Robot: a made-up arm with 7 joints.
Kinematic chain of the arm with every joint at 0, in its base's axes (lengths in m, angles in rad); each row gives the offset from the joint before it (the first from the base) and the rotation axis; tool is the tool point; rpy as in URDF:
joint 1: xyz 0 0 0.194 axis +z
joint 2: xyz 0 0 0 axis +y
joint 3: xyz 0 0 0.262 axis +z
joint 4: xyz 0.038 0 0 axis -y
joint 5: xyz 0.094 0 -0.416 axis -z
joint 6: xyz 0 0 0 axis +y
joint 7: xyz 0.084 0 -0.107 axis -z
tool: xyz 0 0 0 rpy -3.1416 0 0
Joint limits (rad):
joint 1: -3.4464..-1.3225
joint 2: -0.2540..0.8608
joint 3: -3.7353..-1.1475
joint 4: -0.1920..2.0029
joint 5: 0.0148..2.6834
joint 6: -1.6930..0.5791
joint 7: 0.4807..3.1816
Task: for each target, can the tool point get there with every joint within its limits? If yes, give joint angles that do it. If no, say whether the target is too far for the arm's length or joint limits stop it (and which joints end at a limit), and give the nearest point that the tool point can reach.
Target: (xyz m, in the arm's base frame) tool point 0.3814 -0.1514 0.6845
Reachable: yes | joints -3.1997 0.3013 -3.2942 1.3087 0.3821 -0.6313 1.5740
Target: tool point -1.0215 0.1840 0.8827
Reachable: no: too far | nearest point -0.6390 0.1151 0.6248 | short by 0.466 m
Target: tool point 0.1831 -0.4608 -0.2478
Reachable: no: joint limits stop it (at a limit: joint 1, joint 2, joint 3) | nearest point 0.1765 -0.3171 -0.0434 | short by 0.250 m
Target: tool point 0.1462 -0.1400 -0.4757
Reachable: no: joint limits stop it (at a limit: joint 1, joint 2, joint 5) | nearest point 0.1258 -0.1009 -0.1199 | short by 0.359 m
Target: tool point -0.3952 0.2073 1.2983
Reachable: no: too far | nearest point -0.2586 0.1356 0.9165 | short by 0.412 m
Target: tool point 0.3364 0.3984 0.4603
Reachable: yes | joints -2.2464 -0.0345 -3.0310 1.1527 0.5387 -0.8778 1.1418
